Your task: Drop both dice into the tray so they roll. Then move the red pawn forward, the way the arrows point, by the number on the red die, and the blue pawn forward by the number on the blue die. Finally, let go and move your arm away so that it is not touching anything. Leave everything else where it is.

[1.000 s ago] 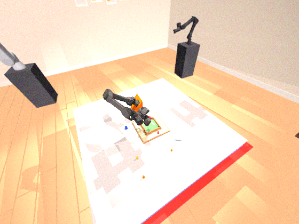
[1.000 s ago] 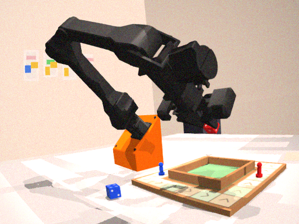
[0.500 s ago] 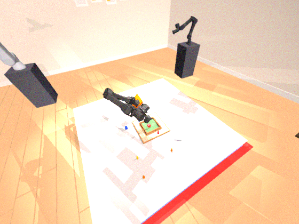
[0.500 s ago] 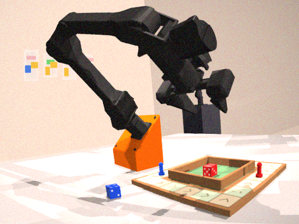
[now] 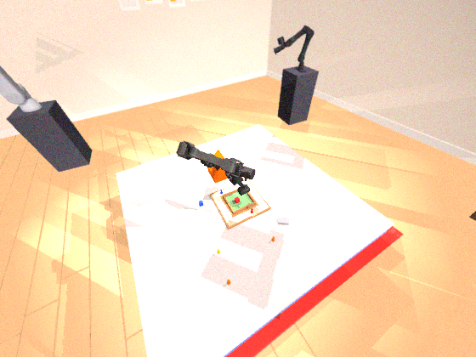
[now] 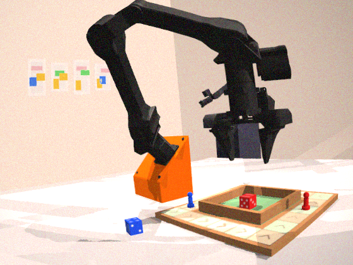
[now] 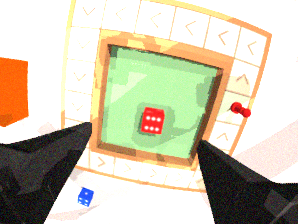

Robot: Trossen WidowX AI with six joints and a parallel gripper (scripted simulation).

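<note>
The red pawn is 12 cm ahead of my gripper tip, 3 cm to the left of it and 8 cm below it. Also, from my gripper tip: grey block (24 cm ahead, 17 cm to the left, 10 cm below); then blue pawn (10 cm behind, 8 cm to the right, 8 cm below).
</note>
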